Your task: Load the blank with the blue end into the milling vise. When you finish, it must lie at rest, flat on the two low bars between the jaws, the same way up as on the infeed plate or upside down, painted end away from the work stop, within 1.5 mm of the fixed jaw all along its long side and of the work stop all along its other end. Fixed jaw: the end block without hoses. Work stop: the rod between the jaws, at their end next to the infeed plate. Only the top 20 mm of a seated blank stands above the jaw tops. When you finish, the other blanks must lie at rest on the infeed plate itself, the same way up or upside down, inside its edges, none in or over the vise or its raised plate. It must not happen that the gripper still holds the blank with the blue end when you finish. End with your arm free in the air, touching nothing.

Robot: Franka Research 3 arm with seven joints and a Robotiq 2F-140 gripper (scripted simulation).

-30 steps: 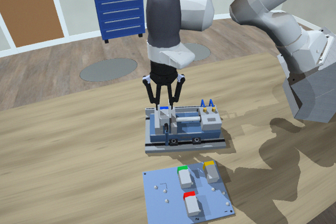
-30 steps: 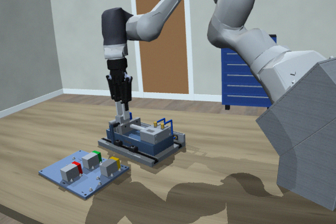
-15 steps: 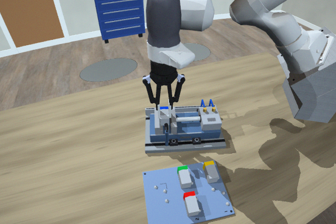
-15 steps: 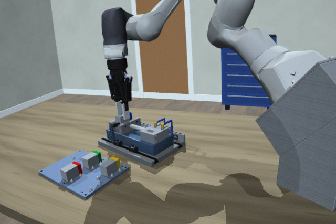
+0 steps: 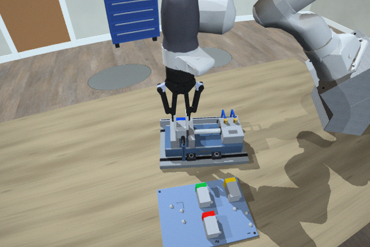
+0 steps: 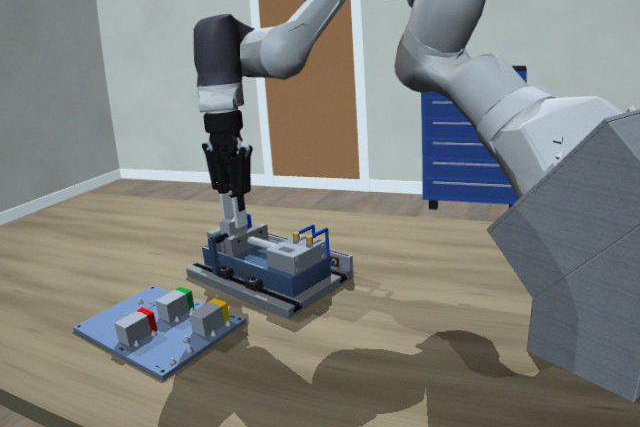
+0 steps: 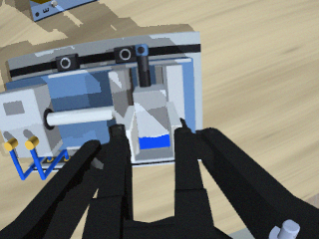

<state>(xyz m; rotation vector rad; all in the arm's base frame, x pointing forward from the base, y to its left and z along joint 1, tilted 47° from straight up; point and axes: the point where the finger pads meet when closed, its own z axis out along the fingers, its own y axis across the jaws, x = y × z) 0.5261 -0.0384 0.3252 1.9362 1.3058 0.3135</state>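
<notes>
My hand is 40 mm above the blue-ended blank. Also, from my hand: hosed jaw block (140 mm behind, 90 mm to the left, 60 mm below); then fixed jaw (60 mm below, 20 mm ahead, 10 mm to the right); then work stop rod (50 mm below, 40 mm to the left, 20 mm ahead).
</notes>
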